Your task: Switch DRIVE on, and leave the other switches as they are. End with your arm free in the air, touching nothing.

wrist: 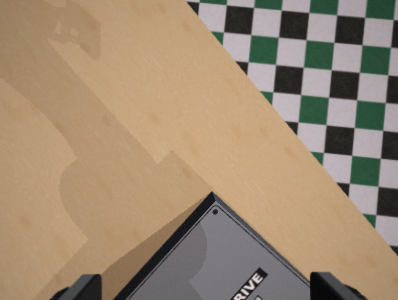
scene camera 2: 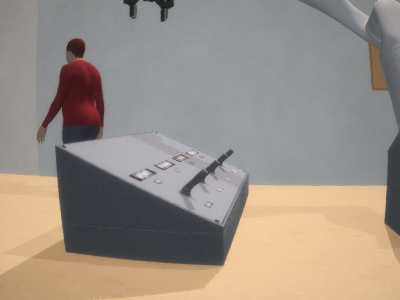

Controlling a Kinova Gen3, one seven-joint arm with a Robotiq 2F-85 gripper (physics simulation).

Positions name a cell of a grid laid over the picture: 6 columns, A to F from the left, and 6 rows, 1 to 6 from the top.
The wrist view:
sloped grey console: D5
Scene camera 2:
sloped grey console: B4
